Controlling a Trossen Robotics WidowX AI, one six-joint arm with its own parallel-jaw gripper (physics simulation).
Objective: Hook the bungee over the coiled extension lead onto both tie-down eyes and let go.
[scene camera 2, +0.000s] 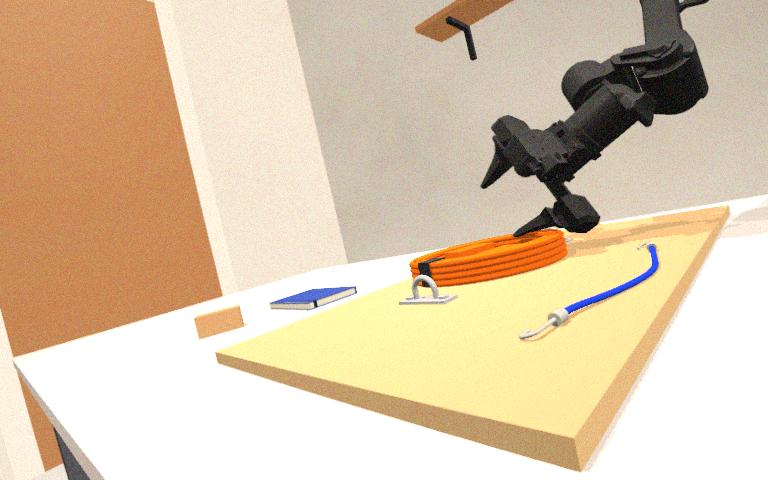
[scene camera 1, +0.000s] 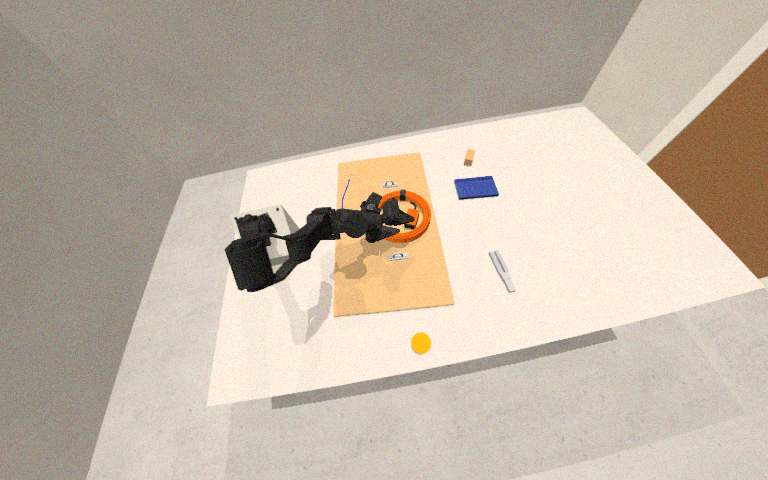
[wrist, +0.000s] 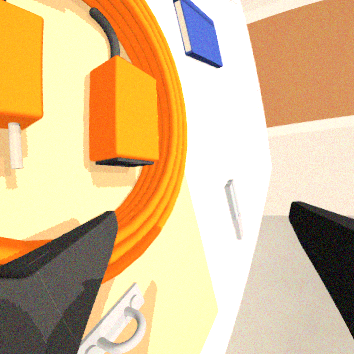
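Pixels of known places: gripper, fingertip midpoint: (scene camera 2: 497,211) (scene camera 1: 406,225) (wrist: 203,214); arm's base at its link origin: (scene camera 1: 263,226).
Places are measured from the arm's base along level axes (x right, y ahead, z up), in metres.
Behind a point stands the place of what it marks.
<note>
The blue bungee (scene camera 1: 343,195) {y 0.252, x -0.123, z -0.110 m} (scene camera 2: 614,292) {y 0.263, x -0.144, z -0.111 m} lies on the wooden board (scene camera 1: 390,294) {y 0.301, x 0.289, z -0.113 m} (scene camera 2: 396,362) {y 0.374, x -0.251, z -0.113 m}, on the robot-base side of the coil, its pale hooks unattached. The orange coiled lead (scene camera 1: 425,223) {y 0.478, x 0.116, z -0.087 m} (scene camera 2: 487,268) {y 0.384, x -0.042, z -0.100 m} (wrist: 175,130) {y 0.476, x 0.101, z -0.085 m} lies between two metal tie-down eyes. One eye (scene camera 1: 389,184) {y 0.428, x -0.108, z -0.110 m} (scene camera 2: 425,288) stands by the coil's black strap; the other eye (scene camera 1: 398,256) {y 0.361, x 0.185, z -0.111 m} (wrist: 112,320) {y 0.361, x 0.180, z -0.110 m} is at the opposite side, partly behind a finger in the wrist view. My gripper (scene camera 1: 405,225) {y 0.411, x 0.127, z -0.047 m} (scene camera 2: 499,211) {y 0.411, x 0.127, z -0.047 m} (wrist: 203,214) {y 0.411, x 0.127, z -0.047 m} is open and empty, tilted over the coil, with its lower finger close above it.
A blue book (scene camera 1: 476,187) {y 0.714, x 0.023, z -0.113 m} (scene camera 2: 313,297) {y 0.681, x -0.010, z -0.113 m} (wrist: 200,35) {y 0.691, x 0.021, z -0.113 m}, a wooden block (scene camera 1: 469,156) {y 0.754, x -0.113, z -0.095 m} (scene camera 2: 219,321) {y 0.750, x -0.130, z -0.109 m} and a grey tool (scene camera 1: 502,270) {y 0.630, x 0.331, z -0.114 m} (wrist: 233,209) {y 0.620, x 0.313, z -0.116 m} lie beyond the board. A yellow disc (scene camera 1: 420,343) {y 0.333, x 0.438, z -0.106 m} lies near the table edge. A shelf (scene camera 2: 464,16) is on the wall.
</note>
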